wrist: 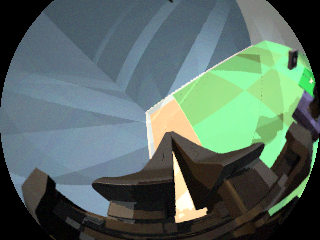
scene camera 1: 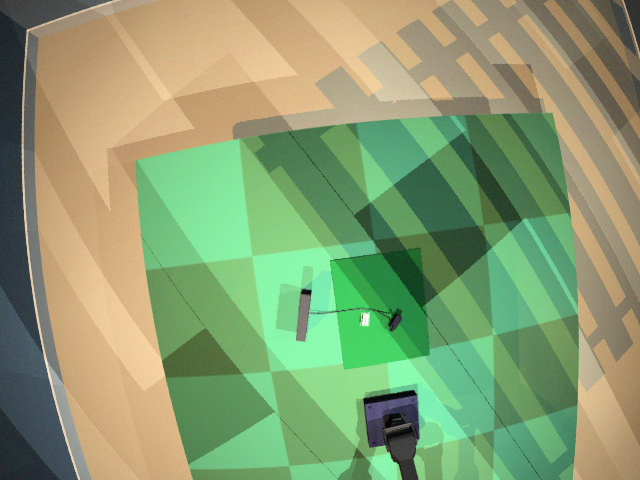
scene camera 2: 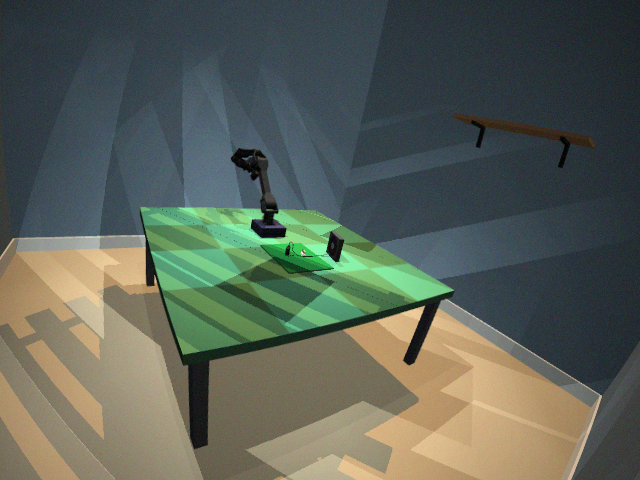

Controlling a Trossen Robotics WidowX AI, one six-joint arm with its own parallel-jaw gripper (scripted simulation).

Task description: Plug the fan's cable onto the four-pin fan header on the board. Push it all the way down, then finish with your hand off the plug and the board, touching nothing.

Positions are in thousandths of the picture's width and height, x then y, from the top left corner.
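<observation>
A green board (scene camera 1: 610, 591) is visible, and scene camera 2 (scene camera 2: 457, 549) shows the board too. My gripper (wrist: 530, 565) is shut and holds nothing.
</observation>
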